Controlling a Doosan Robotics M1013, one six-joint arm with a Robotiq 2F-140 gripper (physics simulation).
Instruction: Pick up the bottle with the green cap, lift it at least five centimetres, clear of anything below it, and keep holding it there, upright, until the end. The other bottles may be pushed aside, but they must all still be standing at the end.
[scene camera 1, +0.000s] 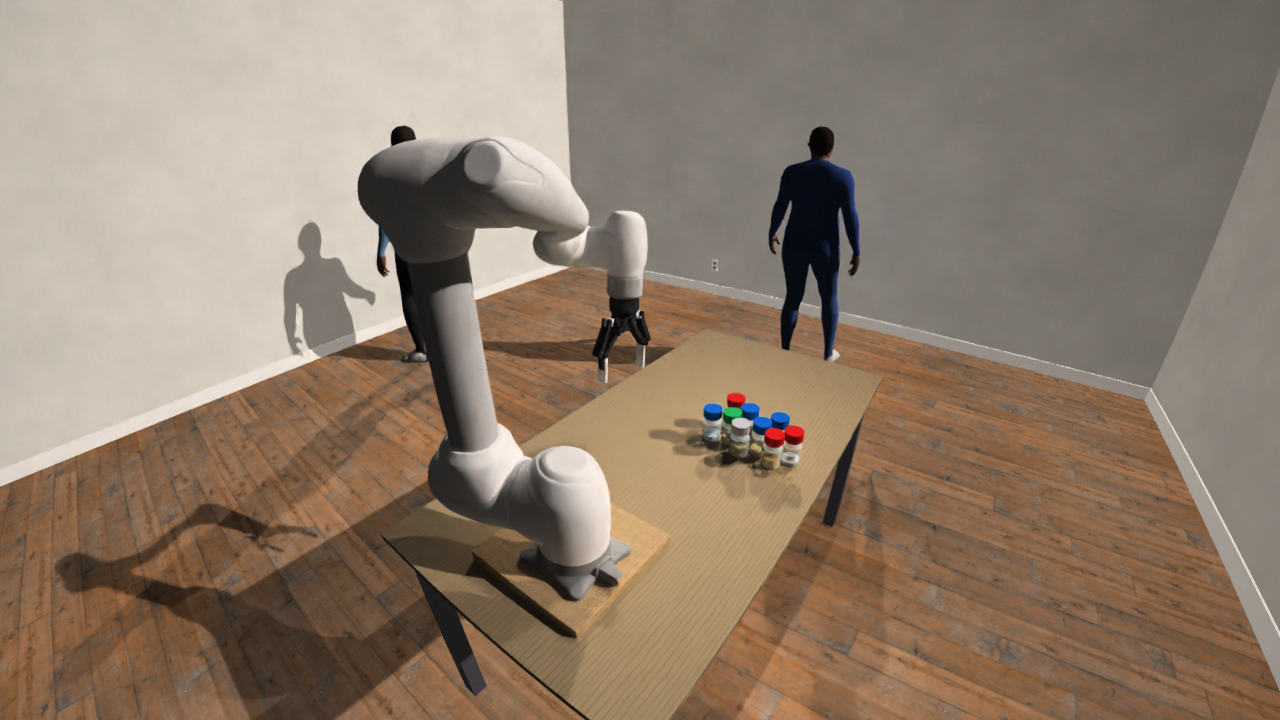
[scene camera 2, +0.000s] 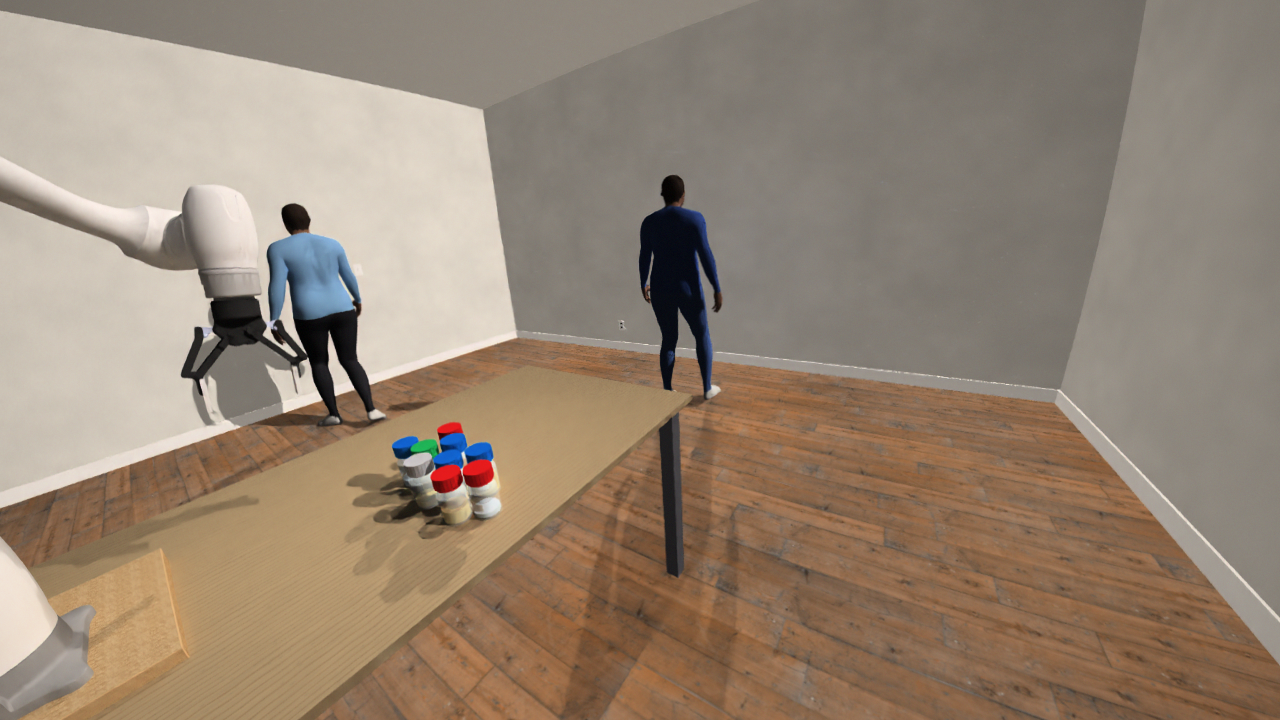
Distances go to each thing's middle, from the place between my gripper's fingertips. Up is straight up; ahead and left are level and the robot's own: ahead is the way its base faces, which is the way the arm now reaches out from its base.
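Labels:
Hand 0.28 m to the left of the grey-capped bottle (scene camera 2: 419, 467), 0.18 m short of it, 0.2 m above it.

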